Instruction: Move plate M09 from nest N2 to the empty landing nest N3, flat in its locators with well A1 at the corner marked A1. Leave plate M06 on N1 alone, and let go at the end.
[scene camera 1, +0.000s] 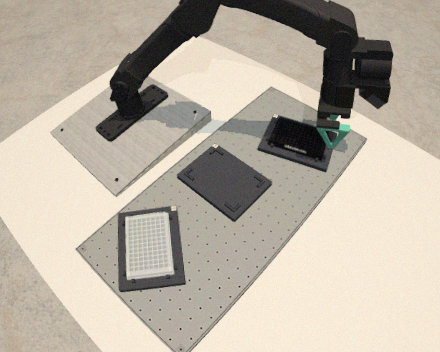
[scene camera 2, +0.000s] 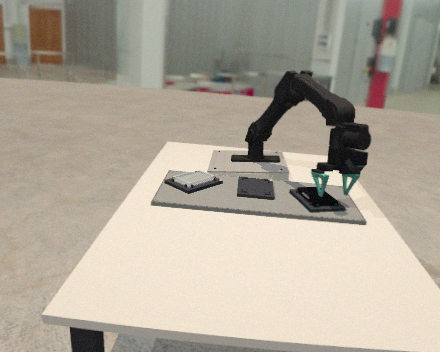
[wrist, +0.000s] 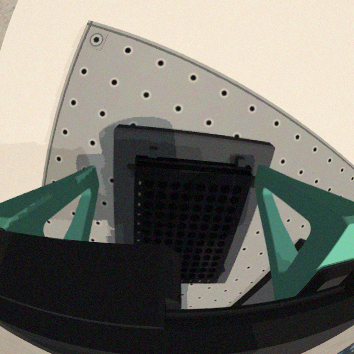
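A black well plate (scene camera 1: 295, 135) (wrist: 190, 210) sits within a dark nest (scene camera 1: 310, 162) (wrist: 125, 200) at the right end of the board; whether it is fully seated is hard to tell. A white well plate (scene camera 1: 149, 245) (scene camera 2: 195, 178) lies in the left nest (scene camera 1: 152, 285). The middle nest (scene camera 1: 225, 182) (scene camera 2: 256, 188) is empty, with corner locators and a pale tag at one corner. Plate and nest names cannot be read. My gripper (scene camera 1: 332, 140) (scene camera 2: 334, 194) (wrist: 176, 173) is open and empty above the black plate's nest, its fingertips apart on either side of the plate's width in the wrist view.
The perforated grey board (scene camera 1: 215, 280) (scene camera 2: 225, 206) carries the three nests on a cream table (scene camera 1: 350, 260) (scene camera 2: 225, 270). The arm's base plate (scene camera 1: 95, 160) (scene camera 2: 220, 162) stands behind the board. The arm reaches over the board's back right and casts a shadow there.
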